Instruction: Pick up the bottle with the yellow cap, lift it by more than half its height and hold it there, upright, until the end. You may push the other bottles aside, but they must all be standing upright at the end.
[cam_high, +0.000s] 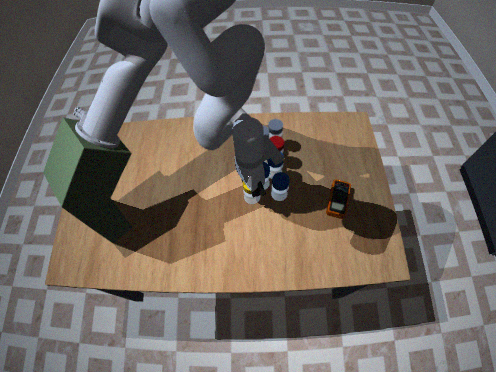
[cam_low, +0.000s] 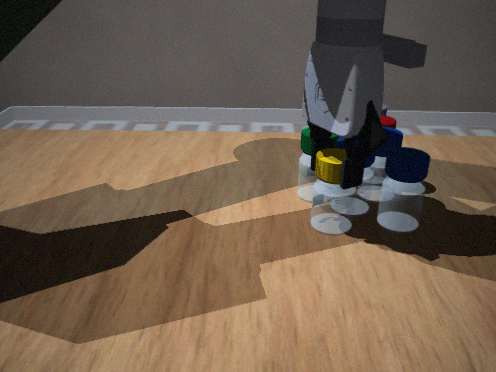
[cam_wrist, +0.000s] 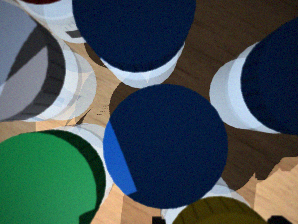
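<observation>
Now: the green-capped bottle 50 mm behind my hand, 80 mm to the left of it and 40 mm below it. Also, from my hand: red-capped bottle: 20 mm ahead, 180 mm to the left, 40 mm below; then multimeter: 280 mm ahead, 90 mm to the left, 80 mm below; then yellow-capped bottle: 40 mm below.
</observation>
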